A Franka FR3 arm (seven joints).
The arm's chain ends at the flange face. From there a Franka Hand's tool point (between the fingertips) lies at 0.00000 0.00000 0.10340 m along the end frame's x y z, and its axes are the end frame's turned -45 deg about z.
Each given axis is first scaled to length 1.
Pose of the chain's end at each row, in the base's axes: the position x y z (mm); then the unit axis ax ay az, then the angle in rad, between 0 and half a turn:
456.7, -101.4, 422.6, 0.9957, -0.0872, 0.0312, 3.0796
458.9, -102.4, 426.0, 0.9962, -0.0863, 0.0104, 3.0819
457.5, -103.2, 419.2, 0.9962, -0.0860, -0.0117, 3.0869
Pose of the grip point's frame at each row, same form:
462.6, -108.3, 319.6, 0.9536, 0.3006, 0.0170, 3.0604
460.5, -108.7, 322.8, 0.9535, 0.3015, -0.0018, 3.0785
454.6, -108.6, 316.0, 0.9532, 0.3017, -0.0213, 3.1000

